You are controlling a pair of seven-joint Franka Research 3 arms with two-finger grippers.
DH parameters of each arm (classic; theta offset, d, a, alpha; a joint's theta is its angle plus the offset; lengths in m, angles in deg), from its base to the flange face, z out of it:
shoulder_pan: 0 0.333 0 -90
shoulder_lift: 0 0 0 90
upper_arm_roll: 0 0.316 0.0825 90
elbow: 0 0 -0.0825 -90
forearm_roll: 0 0.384 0 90
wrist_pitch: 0 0 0.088 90
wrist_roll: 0 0.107 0 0
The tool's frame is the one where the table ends.
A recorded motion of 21 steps. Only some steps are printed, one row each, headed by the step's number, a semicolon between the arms.
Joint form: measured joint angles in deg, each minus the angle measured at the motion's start. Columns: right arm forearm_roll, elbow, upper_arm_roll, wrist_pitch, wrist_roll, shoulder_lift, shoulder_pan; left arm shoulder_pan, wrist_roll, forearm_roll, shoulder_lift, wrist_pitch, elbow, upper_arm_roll.
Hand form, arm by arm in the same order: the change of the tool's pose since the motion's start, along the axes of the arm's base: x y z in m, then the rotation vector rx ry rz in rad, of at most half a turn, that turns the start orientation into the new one. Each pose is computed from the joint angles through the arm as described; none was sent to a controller.
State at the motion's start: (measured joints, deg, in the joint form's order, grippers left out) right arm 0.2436 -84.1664 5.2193 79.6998 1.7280 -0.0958 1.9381; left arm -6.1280 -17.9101 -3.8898 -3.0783 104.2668 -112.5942 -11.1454
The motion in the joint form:
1: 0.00 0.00 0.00 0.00 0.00 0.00 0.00; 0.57 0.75 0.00 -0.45 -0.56 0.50 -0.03
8: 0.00 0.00 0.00 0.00 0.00 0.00 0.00; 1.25 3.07 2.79 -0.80 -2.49 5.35 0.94
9: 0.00 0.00 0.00 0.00 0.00 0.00 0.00; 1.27 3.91 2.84 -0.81 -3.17 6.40 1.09
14: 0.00 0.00 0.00 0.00 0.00 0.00 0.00; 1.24 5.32 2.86 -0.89 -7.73 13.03 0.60
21: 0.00 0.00 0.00 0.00 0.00 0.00 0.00; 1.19 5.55 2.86 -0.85 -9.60 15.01 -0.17
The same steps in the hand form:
1: 0.0000 0.0000 0.0000 0.0000 0.0000 0.0000; 0.0005 0.0047 0.0074 -0.0020 -0.0071 -0.0042
8: 0.0000 0.0000 0.0000 0.0000 0.0000 0.0000; 0.0124 0.0210 0.0479 0.0246 -0.0751 -0.0315
9: 0.0000 0.0000 0.0000 0.0000 0.0000 0.0000; 0.0136 0.0223 0.0558 0.0227 -0.0819 -0.0435
14: 0.0000 0.0000 0.0000 0.0000 0.0000 0.0000; 0.0131 0.0165 0.1050 0.0131 -0.1189 -0.0783
21: 0.0000 0.0000 0.0000 0.0000 0.0000 0.0000; 0.0095 0.0090 0.1182 0.0125 -0.1203 -0.0972

